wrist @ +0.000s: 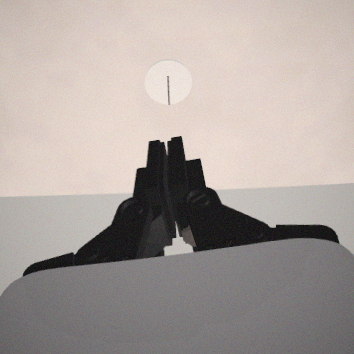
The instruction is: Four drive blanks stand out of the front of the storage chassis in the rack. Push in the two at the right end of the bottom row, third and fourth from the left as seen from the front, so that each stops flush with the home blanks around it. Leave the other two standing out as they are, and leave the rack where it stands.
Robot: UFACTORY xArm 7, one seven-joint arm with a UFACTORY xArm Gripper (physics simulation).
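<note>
My gripper [170,162] is shut and empty, its two black fingertips close together near the middle of the wrist view. The storage chassis, its drive blanks and the rack do not show in this view, so I cannot tell how the blanks stand or how far the gripper is from them.
A pale pinkish surface [75,110] fills the upper part of the view. On it, beyond the fingertips, is a round whitish disc [155,82] with a thin dark line. A grey-green area [45,220] lies below its straight edge, behind the gripper.
</note>
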